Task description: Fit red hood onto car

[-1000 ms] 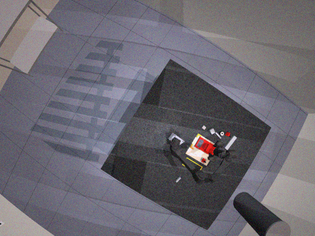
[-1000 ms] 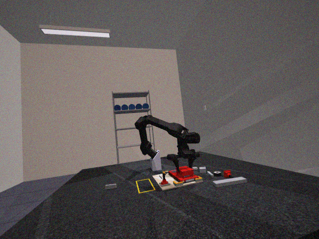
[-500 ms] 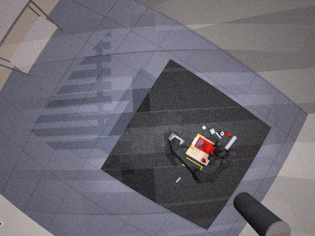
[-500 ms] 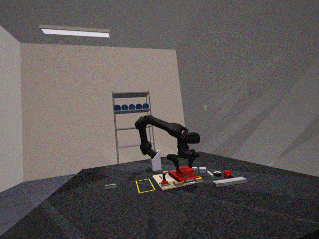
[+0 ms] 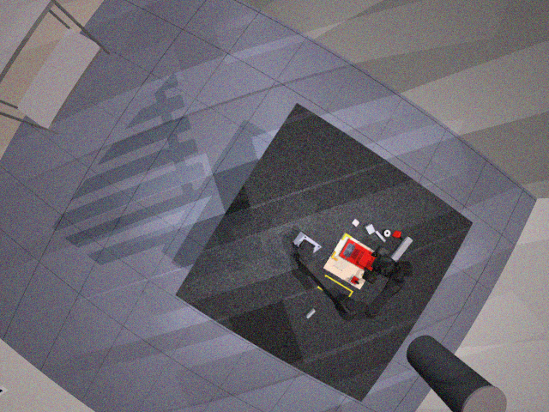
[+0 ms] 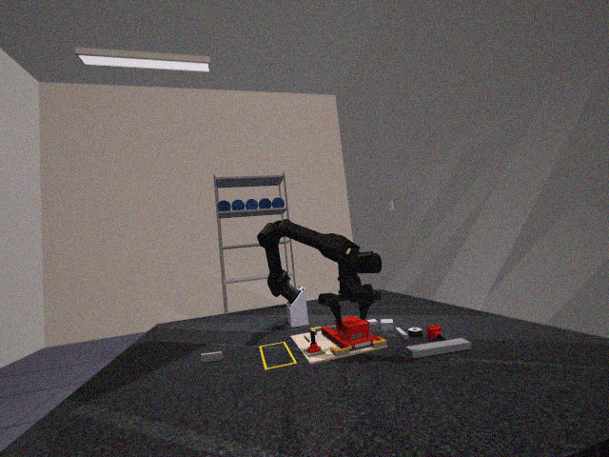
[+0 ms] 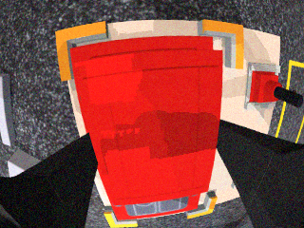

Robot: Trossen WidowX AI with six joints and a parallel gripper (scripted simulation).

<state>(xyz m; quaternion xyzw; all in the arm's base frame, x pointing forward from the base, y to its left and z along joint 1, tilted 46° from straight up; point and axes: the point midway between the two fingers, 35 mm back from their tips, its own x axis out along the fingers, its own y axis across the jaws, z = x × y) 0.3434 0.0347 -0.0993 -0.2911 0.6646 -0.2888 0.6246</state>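
Now: the red hood right at my gripper tip. Also, from my gripper tip: beige jig plate 4 cm below, 4 cm behind, 3 cm to the right; grey engine block 3 cm below, 1 cm to the left; long grey bar 17 cm ahead, 16 cm to the left, 4 cm below.
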